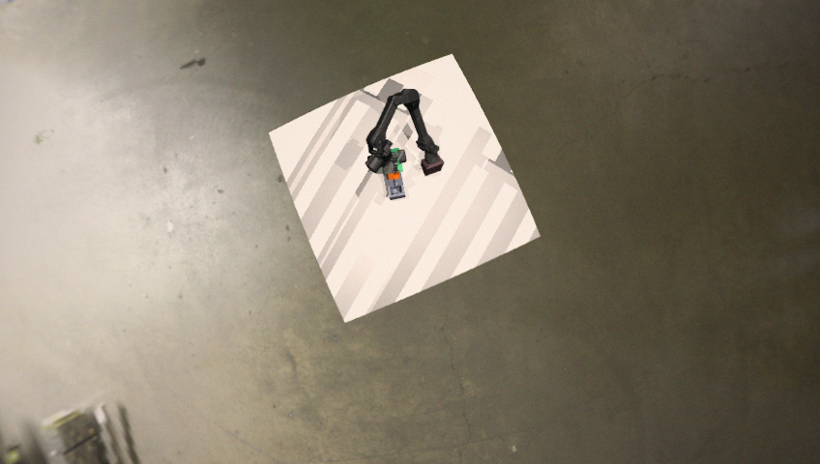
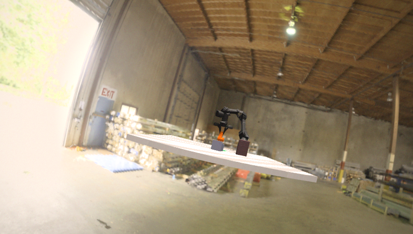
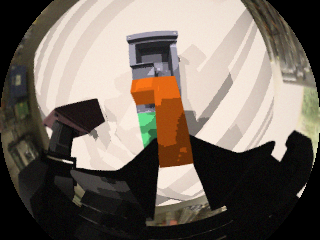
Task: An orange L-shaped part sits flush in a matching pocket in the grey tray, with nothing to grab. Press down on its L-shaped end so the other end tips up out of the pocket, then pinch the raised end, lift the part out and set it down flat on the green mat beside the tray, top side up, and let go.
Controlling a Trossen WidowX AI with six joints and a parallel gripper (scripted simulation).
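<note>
Right now my gripper tip is 170 mm above the green mat, 60 mm to the left of it and 30 mm past it. Round my gripper tip: orange L-shaped part: 40 mm to the left, 30 mm below.
</note>
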